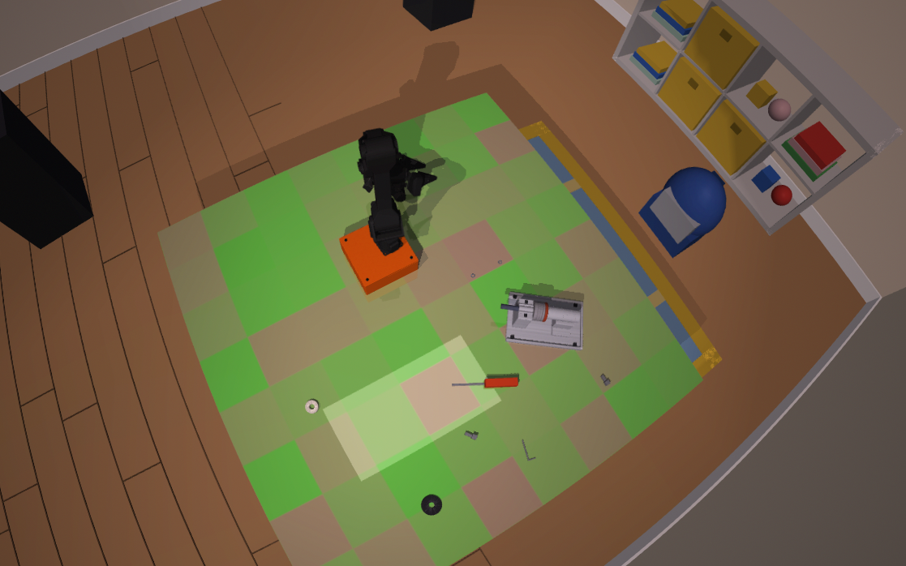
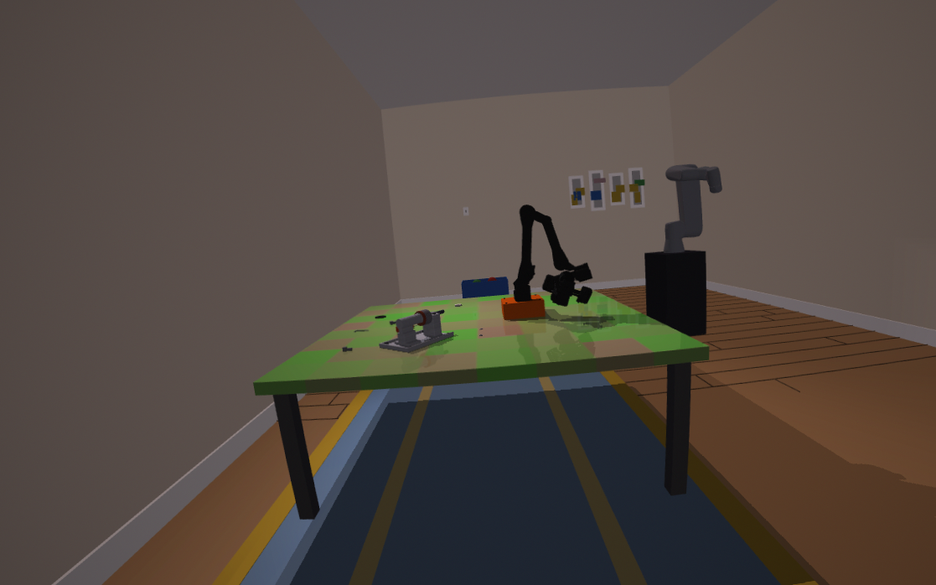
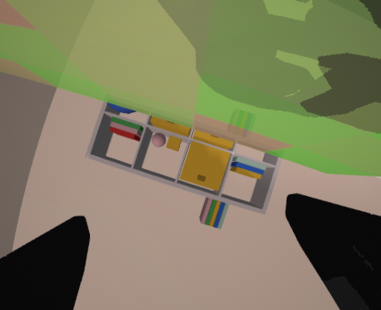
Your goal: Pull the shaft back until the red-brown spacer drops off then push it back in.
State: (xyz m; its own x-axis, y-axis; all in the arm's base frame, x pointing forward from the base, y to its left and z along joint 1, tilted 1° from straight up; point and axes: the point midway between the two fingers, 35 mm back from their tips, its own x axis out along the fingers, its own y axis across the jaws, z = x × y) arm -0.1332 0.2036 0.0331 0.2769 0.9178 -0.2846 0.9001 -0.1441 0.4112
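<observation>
The dark shaft lies 520 mm ahead of my gripper tip, 20 mm to the right of it and 20 mm below it. Round my gripper tip: red-brown spacer (550 mm ahead, 20 mm below).
</observation>
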